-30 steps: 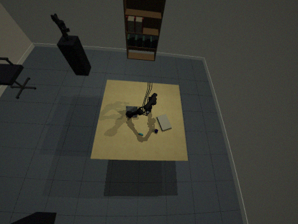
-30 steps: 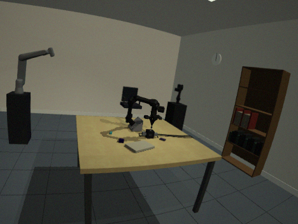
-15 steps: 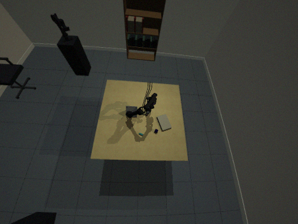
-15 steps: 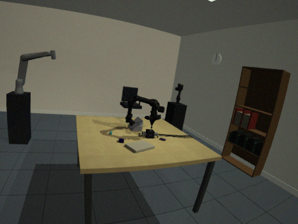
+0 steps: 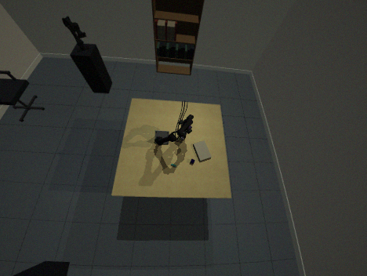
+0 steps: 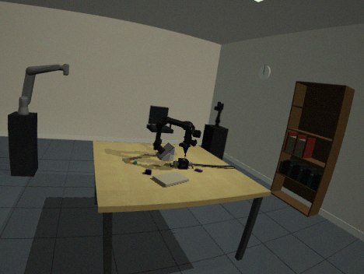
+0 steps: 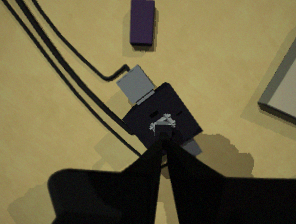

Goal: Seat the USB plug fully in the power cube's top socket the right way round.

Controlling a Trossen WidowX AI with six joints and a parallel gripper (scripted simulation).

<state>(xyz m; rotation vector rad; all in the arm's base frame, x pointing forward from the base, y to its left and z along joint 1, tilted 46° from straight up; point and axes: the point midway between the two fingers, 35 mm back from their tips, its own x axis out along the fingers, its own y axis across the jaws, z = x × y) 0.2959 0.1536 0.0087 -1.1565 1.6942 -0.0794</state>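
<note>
Now: gripper tip 2 cm above the USB plug. Round my gripper tip: cyan piece 11 cm behind, 40 cm to the right, 13 cm below; then flat slab 24 cm ahead, 21 cm to the right, 12 cm below; then blue block 11 cm ahead, 35 cm to the right, 12 cm below.
</note>
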